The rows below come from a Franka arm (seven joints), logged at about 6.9 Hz.
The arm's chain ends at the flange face. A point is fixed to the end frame.
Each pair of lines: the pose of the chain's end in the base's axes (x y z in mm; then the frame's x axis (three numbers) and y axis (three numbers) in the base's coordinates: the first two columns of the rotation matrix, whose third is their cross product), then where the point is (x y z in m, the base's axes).
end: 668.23 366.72 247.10 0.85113 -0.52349 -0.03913 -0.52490 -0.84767 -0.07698
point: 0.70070 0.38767 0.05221
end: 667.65 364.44 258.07 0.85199 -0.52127 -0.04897 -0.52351 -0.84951 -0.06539
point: 0.69724 0.38455 0.06263
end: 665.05 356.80 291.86 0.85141 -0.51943 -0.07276 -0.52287 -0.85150 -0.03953
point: 0.68797 0.37511 0.09535
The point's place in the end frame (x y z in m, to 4 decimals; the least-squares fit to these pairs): 0.0243 -0.0198 0.1962
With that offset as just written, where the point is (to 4 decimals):
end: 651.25 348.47 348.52 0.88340 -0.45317 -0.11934 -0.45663 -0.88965 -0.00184
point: 0.6611 0.3661 0.1509
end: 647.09 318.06 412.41 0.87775 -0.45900 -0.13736 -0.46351 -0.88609 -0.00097
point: 0.6538 0.3371 0.2148
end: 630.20 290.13 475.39 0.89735 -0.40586 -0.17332 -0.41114 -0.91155 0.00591
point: 0.6287 0.3113 0.2778
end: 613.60 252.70 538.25 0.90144 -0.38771 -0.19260 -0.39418 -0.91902 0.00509
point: 0.6082 0.2755 0.3409
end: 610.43 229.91 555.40 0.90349 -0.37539 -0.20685 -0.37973 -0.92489 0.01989
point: 0.6009 0.2510 0.3581
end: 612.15 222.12 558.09 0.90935 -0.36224 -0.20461 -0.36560 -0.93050 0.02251
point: 0.6025 0.2424 0.3607
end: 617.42 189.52 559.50 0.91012 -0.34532 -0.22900 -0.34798 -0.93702 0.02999
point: 0.6023 0.2100 0.3624
